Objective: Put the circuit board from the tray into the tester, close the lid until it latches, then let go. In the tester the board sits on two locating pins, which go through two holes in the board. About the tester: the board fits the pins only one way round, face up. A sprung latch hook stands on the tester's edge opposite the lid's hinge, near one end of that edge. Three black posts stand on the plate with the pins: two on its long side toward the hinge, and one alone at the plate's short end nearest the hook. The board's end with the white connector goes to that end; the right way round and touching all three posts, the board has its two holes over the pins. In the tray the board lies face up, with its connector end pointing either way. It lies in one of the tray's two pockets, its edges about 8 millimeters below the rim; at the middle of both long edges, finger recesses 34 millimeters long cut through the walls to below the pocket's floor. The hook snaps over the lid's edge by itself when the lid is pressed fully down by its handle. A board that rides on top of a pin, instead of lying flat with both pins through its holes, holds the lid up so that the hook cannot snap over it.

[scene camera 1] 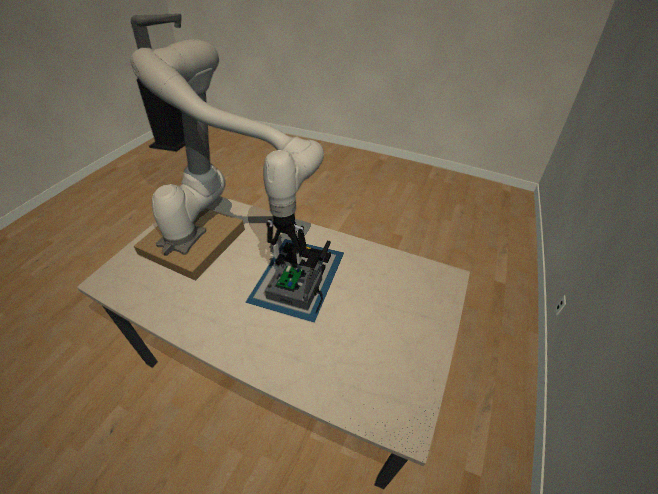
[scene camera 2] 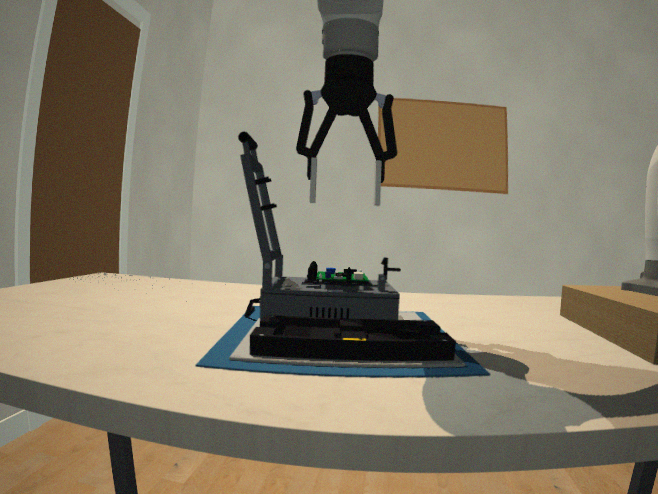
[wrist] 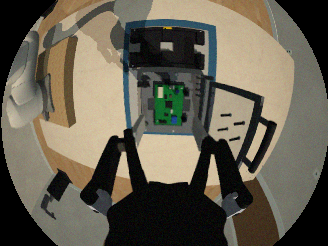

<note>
The pictures show: my gripper and a tester lid.
My gripper shows as well in scene camera 1 and in the wrist view.
</note>
